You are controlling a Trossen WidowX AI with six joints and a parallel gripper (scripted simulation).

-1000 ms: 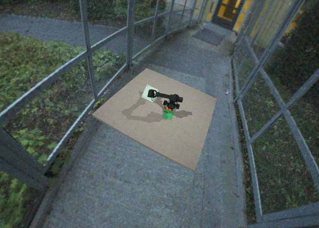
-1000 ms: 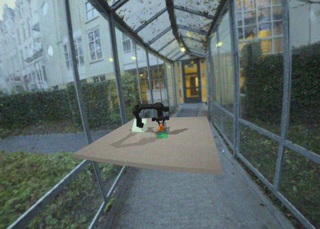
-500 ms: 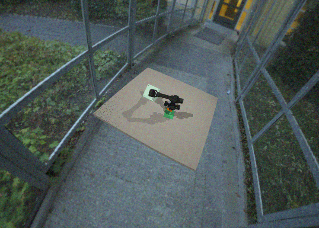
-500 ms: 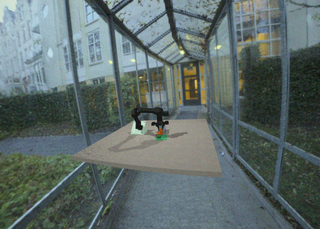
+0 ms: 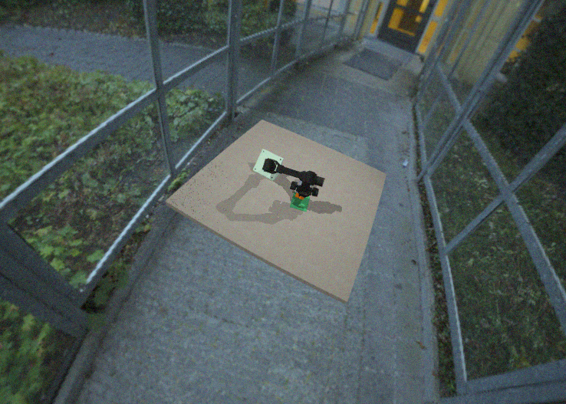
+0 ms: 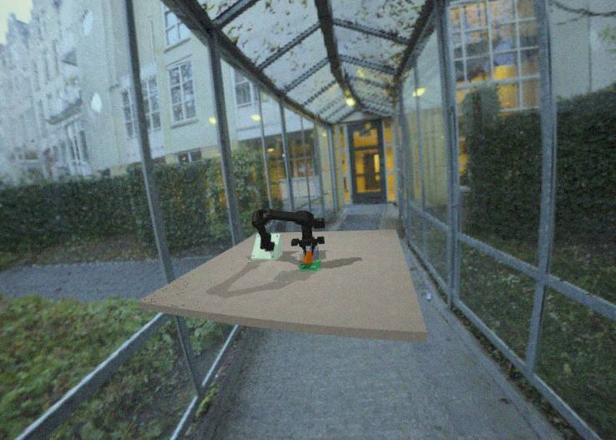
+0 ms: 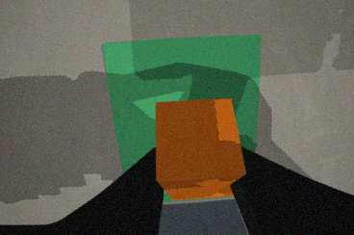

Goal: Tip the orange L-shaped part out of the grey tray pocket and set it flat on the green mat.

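Now: the orange l-shaped part 20 mm behind my gripper tip, 30 mm to the left of it and 30 mm below it. From my gripper tip the other things lie so: green mat (20 mm to the left, 80 mm below).
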